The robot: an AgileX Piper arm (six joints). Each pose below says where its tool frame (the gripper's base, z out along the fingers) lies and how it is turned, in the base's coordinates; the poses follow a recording.
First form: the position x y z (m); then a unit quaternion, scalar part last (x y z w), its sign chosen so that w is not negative.
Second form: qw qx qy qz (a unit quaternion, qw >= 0); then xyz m. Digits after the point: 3 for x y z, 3 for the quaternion.
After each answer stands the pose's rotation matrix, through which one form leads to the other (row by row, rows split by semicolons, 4 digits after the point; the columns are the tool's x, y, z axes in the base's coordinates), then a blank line. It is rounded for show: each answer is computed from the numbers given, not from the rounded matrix.
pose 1, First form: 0.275 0.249 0.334 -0.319 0.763 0.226 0.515
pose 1, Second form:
0.515 -0.319 0.763 0.226 0.275 0.249 0.334
-0.2662 -0.7194 0.6416; -0.2540 0.6944 0.6733; -0.9299 0.0163 -0.3675

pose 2, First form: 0.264 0.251 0.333 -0.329 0.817 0.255 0.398
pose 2, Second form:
0.398 -0.329 0.817 0.255 0.264 0.251 0.333
-0.4663 -0.7412 0.4829; -0.3349 0.6532 0.6791; -0.8188 0.1549 -0.5528

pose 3, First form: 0.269 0.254 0.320 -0.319 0.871 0.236 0.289
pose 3, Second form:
0.289 -0.319 0.871 0.236 0.269 0.254 0.320
-0.6293 -0.6924 0.3530; -0.4194 0.6850 0.5957; -0.6543 0.2268 -0.7215

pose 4, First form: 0.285 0.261 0.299 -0.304 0.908 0.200 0.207
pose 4, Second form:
0.207 -0.304 0.908 0.200 0.285 0.261 0.299
-0.7294 -0.6350 0.2544; -0.4694 0.7351 0.4892; -0.4976 0.2374 -0.8343

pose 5, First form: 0.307 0.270 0.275 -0.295 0.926 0.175 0.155
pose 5, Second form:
0.155 -0.295 0.926 0.175 0.307 0.270 0.275
-0.7777 -0.6011 0.1840; -0.4925 0.7645 0.4159; -0.3906 0.2328 -0.8906

